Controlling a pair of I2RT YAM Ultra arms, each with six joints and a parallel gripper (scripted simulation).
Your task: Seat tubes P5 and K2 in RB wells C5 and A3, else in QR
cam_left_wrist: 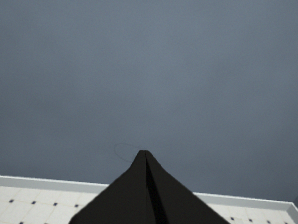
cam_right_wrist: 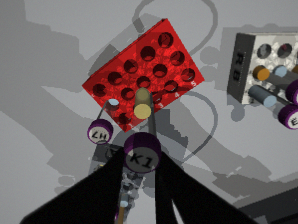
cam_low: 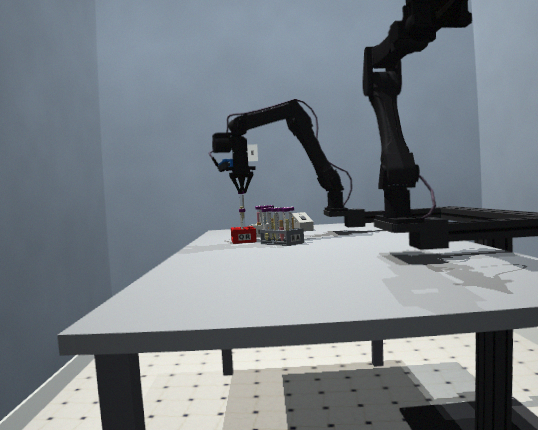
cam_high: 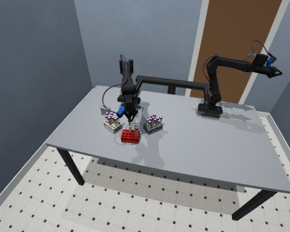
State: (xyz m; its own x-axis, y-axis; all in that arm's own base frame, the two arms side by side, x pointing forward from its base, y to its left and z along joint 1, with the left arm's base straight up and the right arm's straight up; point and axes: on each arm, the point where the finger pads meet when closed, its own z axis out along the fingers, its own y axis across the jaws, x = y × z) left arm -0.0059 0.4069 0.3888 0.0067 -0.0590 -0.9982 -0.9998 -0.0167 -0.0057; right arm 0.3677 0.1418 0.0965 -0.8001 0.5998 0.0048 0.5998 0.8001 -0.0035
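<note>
My right gripper is now 160 mm above the red rack QR and 10 mm to the left of it. The rest, counted from my right hand: grey rack RA: 160 mm below, 140 mm to the left, 130 mm behind; pale box: 310 mm to the right, 270 mm behind, 140 mm below; white rack RB: 180 mm to the right, 160 mm below, 90 mm behind.
</note>
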